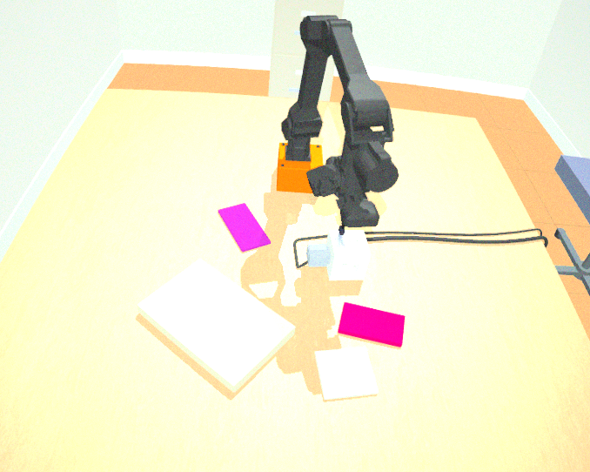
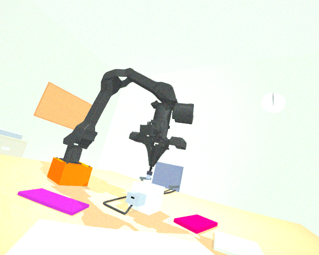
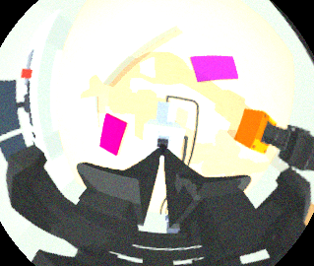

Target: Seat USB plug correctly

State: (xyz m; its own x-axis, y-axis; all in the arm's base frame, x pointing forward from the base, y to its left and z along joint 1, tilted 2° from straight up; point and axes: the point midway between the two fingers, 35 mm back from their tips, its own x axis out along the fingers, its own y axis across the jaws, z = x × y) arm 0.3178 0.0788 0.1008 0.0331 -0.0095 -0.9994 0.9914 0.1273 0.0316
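The dark USB plug is 2 cm below my gripper tip. Also, from my gripper tip: white square pad: 26 cm ahead, 13 cm below; purple flat slab: 20 cm to the right, 13 cm below, 12 cm behind; magenta slab: 15 cm ahead, 13 cm below, 6 cm to the left.
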